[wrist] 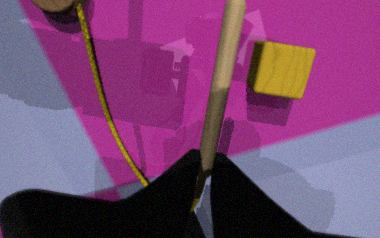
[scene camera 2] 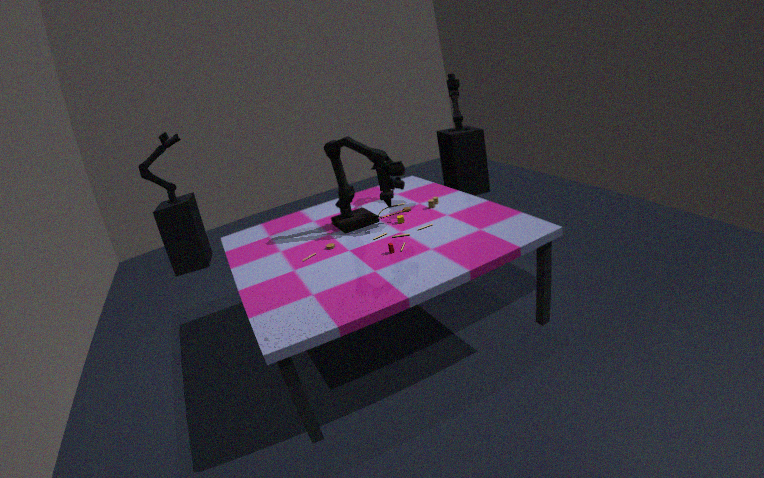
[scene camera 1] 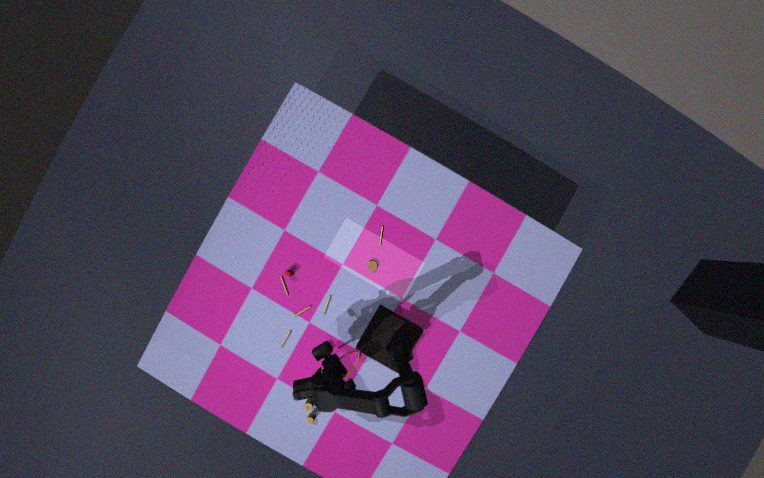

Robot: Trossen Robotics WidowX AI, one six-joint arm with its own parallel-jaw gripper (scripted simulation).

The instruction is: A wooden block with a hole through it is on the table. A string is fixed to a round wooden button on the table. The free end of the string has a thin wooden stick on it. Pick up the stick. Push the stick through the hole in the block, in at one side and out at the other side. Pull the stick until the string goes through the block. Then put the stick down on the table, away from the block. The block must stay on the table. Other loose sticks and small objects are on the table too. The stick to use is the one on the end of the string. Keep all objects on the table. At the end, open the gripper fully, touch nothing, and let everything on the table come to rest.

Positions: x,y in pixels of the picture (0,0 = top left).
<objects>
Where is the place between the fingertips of the gripper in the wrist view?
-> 205,159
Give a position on a yellow wooden block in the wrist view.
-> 276,69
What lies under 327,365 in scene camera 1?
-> The gripper.
</objects>
